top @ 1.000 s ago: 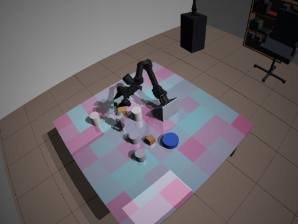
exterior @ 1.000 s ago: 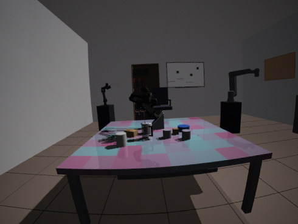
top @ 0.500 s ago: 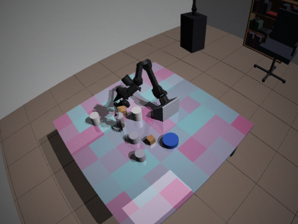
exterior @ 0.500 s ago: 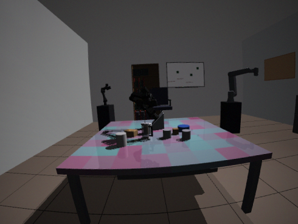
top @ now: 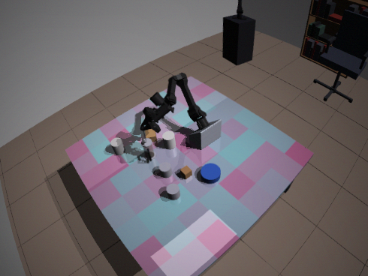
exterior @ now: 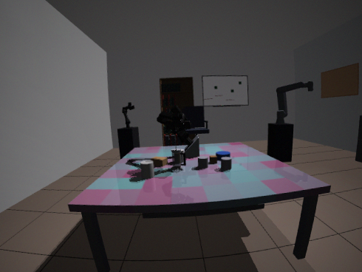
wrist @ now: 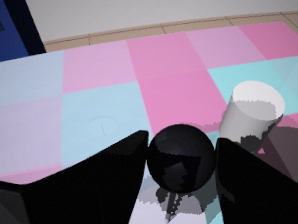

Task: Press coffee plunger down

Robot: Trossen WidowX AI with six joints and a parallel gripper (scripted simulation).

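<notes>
Now: gripper tip 130 mm above the coffee press and 20 mm to the right of it. Round my gripper tip: blue disc (350 mm to the left, 240 mm below, 240 mm behind).
</notes>
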